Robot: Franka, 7 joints.
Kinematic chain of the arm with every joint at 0, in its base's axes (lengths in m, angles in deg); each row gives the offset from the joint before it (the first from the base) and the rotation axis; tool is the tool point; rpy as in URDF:
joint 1: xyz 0 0 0.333 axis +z
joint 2: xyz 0 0 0 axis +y
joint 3: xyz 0 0 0.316 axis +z
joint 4: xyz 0.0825 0 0 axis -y
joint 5: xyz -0.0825 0 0.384 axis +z
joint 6: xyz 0 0 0 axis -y
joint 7: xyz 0.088 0 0 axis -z
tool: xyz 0 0 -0.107 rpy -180 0 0
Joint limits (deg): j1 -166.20..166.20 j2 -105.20..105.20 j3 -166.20..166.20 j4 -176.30..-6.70 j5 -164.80..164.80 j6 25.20..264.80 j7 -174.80..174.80
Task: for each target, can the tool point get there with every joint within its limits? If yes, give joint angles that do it. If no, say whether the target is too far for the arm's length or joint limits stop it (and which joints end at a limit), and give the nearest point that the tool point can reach.
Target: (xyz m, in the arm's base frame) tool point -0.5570 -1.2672 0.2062
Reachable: no: too far | nearest point -0.3438 -0.7821 0.2547 | short by 0.532 m
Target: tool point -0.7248 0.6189 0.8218
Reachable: no: too far | nearest point -0.5805 0.4957 0.7245 | short by 0.213 m
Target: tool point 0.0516 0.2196 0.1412
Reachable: yes | joints 96.76 30.46 -41.11 -158.95 -111.48 218.37 65.59
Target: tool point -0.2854 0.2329 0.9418
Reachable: yes | joints 137.23 1.93 -19.67 -50.65 -88.64 233.80 122.92
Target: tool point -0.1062 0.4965 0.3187
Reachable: yes | joints 23.82 81.43 73.81 -137.56 -57.86 210.59 -37.70
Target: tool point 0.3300 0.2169 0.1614
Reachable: yes | joints -71.81 -41.93 107.19 -155.39 134.54 95.37 -130.33
